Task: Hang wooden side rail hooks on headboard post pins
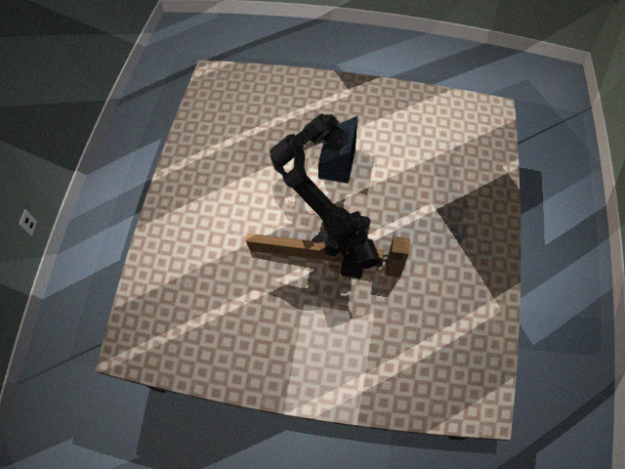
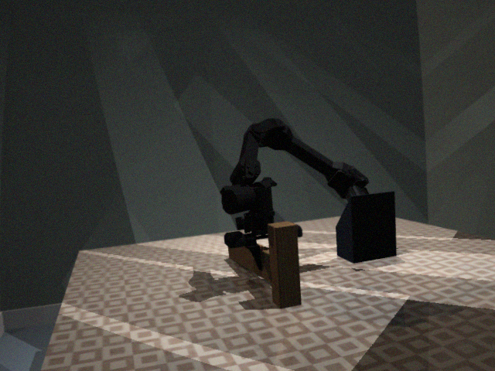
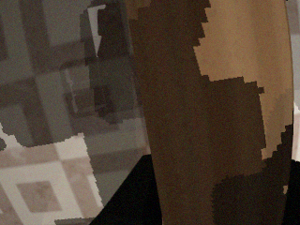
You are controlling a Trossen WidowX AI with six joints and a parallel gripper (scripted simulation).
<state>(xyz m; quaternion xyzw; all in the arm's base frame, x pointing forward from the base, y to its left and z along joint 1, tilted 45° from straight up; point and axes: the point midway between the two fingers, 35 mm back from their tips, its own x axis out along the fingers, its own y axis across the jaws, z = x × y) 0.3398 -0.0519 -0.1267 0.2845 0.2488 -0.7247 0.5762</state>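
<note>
Right now the headboard post is 12 cm to the left of my gripper tip, 4 cm above it and 2 cm ahead of it.
</note>
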